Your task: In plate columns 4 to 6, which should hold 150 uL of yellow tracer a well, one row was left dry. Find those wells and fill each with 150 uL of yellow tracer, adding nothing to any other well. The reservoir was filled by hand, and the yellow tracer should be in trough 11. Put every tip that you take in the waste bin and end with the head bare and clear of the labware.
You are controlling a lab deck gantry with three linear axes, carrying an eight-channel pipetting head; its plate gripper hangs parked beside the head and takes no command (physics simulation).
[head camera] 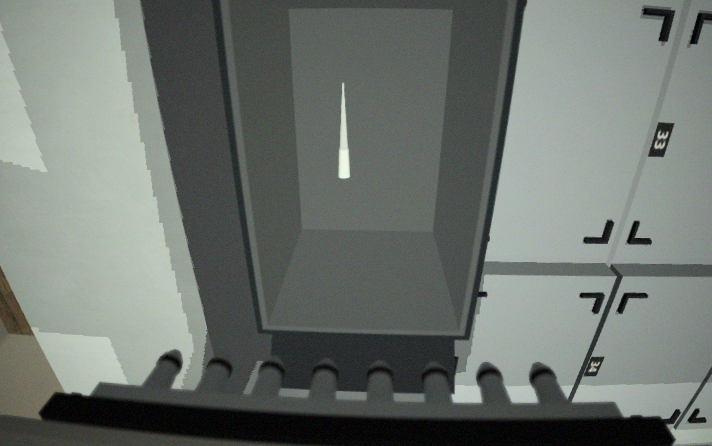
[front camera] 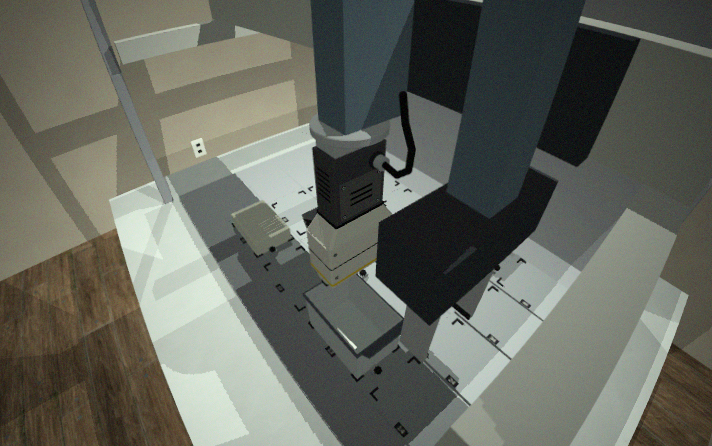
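The pipetting head point(front camera: 344, 246) is at the rear edge of the grey waste bin point(front camera: 383, 344) point(head camera: 362, 283), above it. Its row of nozzles point(head camera: 379, 379) is bare at the bottom of the head view. One pale tip point(front camera: 346, 337) point(head camera: 343, 162) lies inside the bin. The beige reservoir point(front camera: 249, 218) stands behind the bin in the front view; its troughs' contents cannot be made out. The parked plate gripper point(front camera: 440, 330) is open, its two fingers apart beside the head with nothing seen between them. The plate and its wells do not show clearly in either view.
The gripper's black block point(front camera: 446, 246) hides part of the deck in the front view. Deck sites with black corner marks lie right of the bin, with labels 33 point(head camera: 661, 139) and 34 point(head camera: 594, 366). A pale wall panel point(front camera: 567, 315) stands at the deck's right side.
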